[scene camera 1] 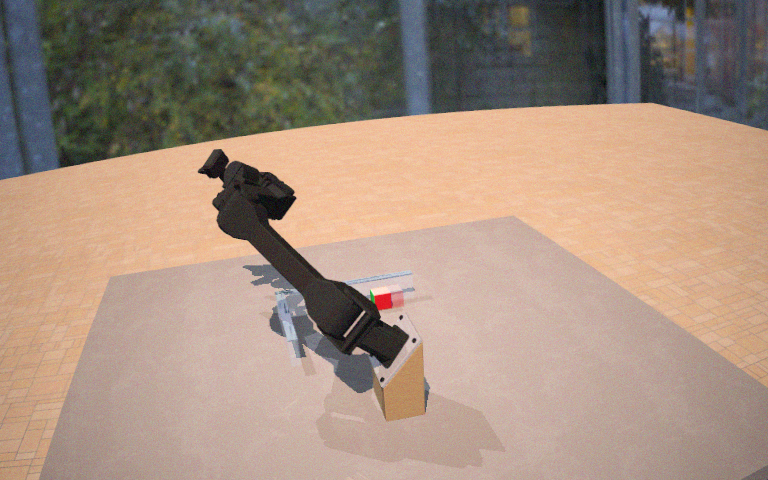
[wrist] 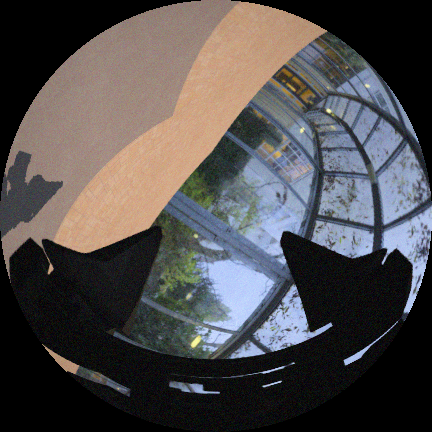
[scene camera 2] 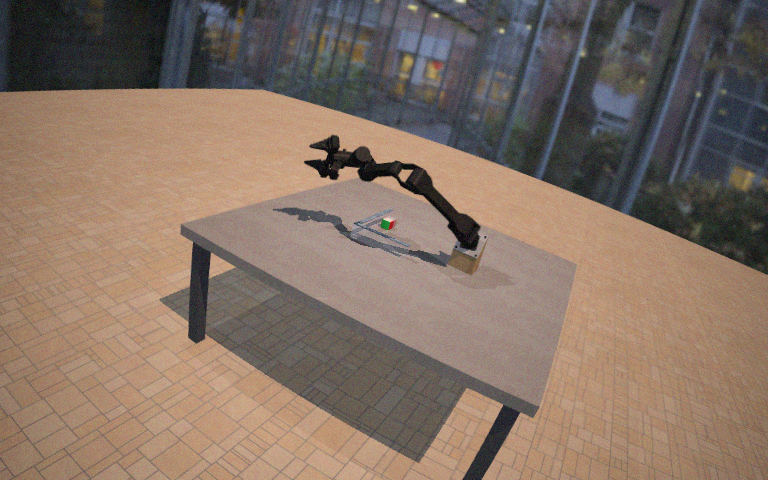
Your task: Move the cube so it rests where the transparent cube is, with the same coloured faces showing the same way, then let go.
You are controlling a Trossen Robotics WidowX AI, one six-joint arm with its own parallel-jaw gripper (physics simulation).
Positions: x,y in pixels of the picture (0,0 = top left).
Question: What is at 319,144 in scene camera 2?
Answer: The gripper.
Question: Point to a grey L-shaped frame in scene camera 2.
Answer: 364,231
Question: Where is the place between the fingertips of the gripper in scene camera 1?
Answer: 208,183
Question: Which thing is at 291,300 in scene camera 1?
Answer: A grey L-shaped frame.
